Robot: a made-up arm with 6 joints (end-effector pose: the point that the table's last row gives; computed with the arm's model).
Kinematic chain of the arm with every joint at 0, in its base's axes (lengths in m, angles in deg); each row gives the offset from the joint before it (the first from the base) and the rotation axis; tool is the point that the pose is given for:
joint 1: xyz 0 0 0.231 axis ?
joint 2: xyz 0 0 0 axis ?
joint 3: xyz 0 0 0.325 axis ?
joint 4: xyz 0 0 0 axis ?
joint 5: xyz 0.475 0 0 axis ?
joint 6: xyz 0 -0.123 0 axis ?
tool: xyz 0 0 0
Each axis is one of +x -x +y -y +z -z.
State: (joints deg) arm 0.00 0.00 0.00 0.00 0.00 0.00
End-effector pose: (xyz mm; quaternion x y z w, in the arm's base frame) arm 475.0 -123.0 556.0 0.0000 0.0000 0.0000 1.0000
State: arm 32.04 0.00 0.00 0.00 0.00 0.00
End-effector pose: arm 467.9 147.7 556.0 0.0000 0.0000 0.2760 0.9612
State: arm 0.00 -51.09 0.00 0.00 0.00 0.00
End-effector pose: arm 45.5 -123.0 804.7 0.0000 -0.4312 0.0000 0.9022
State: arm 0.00 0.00 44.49 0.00 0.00 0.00
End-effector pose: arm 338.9 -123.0 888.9 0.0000 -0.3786 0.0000 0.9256
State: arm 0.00 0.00 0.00 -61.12 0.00 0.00
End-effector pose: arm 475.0 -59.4 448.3 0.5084 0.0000 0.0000 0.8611
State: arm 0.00 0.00 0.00 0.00 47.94 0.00
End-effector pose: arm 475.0 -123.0 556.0 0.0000 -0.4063 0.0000 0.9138
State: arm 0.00 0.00 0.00 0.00 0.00 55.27
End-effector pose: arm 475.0 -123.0 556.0 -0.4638 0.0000 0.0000 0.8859
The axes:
joint 1: +z
joint 2: +y
joint 3: -y
joint 4: -x
joint 5: -y
joint 6: -x

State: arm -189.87 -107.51 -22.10 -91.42 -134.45 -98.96
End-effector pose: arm 146.6 -28.6 596.9 0.6693 -0.3834 -0.6147 0.1647
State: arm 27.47 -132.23 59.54 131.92 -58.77 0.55
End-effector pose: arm -647.4 -244.0 -173.9 0.5994 -0.2344 -0.6869 0.3377
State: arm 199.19 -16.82 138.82 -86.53 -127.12 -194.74
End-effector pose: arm 447.2 163.5 849.9 0.5691 -0.6833 -0.4139 0.1947
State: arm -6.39 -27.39 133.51 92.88 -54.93 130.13
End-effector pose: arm -633.9 77.2 558.9 -0.2599 0.4084 -0.8094 0.3324
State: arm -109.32 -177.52 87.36 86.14 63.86 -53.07
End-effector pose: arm -29.6 -59.3 -577.8 0.5057 0.1099 -0.2622 0.8145
